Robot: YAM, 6 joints.
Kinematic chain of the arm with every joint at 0, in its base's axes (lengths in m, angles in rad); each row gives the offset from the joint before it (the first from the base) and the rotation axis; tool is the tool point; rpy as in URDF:
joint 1: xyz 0 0 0.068 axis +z
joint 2: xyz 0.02 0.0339 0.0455 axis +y
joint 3: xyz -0.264 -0.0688 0 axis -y
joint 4: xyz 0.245 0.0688 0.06 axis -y
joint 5: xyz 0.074 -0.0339 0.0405 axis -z
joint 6: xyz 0.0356 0 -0.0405 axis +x
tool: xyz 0 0 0 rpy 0 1.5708 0
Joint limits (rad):
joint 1: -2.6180..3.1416
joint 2: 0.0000..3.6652
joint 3: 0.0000..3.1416
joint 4: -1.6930..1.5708
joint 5: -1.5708..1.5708
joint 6: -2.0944..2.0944
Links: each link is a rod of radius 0.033 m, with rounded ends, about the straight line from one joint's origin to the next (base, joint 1, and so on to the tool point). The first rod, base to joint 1, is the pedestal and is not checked.
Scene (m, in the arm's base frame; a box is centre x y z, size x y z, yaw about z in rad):
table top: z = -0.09
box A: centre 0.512 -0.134 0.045 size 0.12 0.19 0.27 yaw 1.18
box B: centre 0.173 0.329 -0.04 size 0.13 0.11 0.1 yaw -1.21
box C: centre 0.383 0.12 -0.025 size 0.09 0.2 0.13 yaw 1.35
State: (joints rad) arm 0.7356 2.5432 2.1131 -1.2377 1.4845 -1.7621
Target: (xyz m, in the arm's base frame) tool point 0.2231 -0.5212 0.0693
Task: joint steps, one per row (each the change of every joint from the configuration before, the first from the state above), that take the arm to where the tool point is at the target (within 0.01 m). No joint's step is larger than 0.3 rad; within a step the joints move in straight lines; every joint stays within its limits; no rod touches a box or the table.
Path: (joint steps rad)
1: -0.2313 -0.0109 0.1284 0.1014 -0.0234 0.0000
2: -0.2314 -0.0109 0.1285 0.1015 -0.0233 0.0000
3: -0.2313 -0.0108 0.1284 0.1014 -0.0234 0.0000
4: -0.2313 -0.0109 0.1285 0.1014 -0.0234 0.0000
5: -0.2289 0.1036 -0.0194 0.0284 -0.0113 0.0000
6: -0.2288 0.1036 -0.0194 0.0284 -0.0113 0.0000
7: -0.2289 0.1036 -0.0193 0.0284 -0.0113 0.0000
8: -0.2288 0.1036 -0.0194 0.0284 -0.0113 0.0000

